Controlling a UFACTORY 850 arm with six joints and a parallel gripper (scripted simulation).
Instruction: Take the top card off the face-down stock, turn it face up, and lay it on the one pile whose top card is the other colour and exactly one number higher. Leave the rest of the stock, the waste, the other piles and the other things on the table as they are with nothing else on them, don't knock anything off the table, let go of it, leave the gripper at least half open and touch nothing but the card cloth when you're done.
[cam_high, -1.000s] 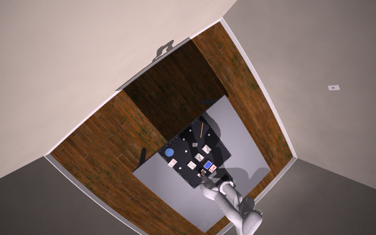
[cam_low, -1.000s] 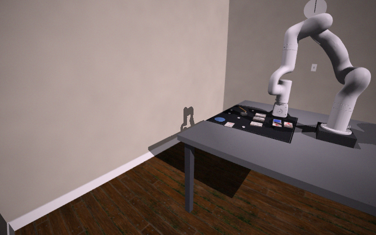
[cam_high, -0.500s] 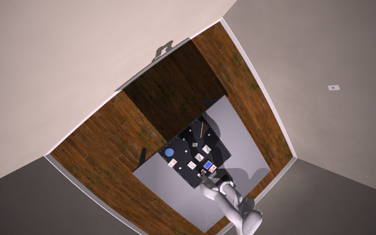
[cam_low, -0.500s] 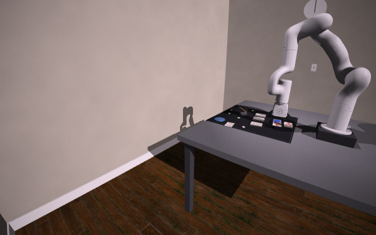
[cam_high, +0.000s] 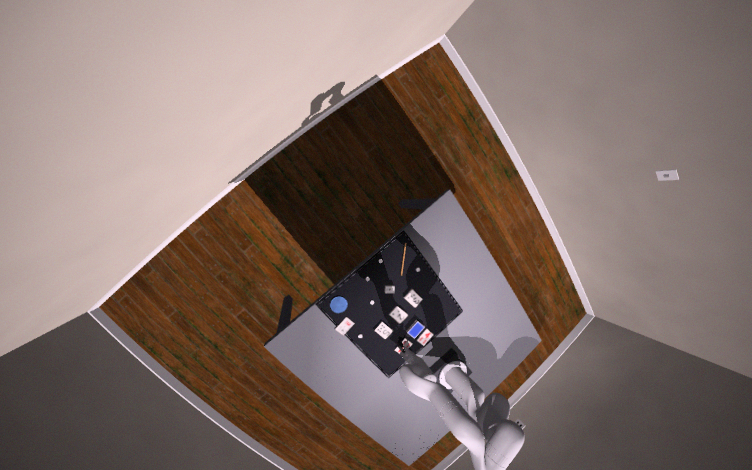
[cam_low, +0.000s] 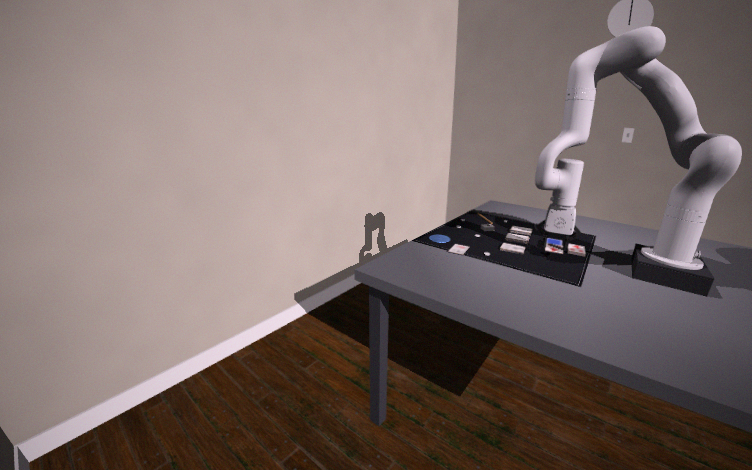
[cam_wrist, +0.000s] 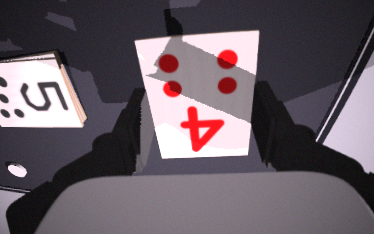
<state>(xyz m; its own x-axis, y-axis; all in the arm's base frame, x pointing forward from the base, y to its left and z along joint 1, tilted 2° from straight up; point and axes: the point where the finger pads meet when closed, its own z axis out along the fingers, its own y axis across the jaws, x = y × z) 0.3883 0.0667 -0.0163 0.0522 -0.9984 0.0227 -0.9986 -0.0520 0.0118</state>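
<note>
My hand is 1 cm above the red 4 card. Also, from my hand: red 4: 8 cm behind, 12 cm to the right, 4 cm below; black 5: 15 cm ahead, 1 cm to the left, 4 cm below; black 2: 15 cm ahead, 11 cm to the right, 4 cm below.
</note>
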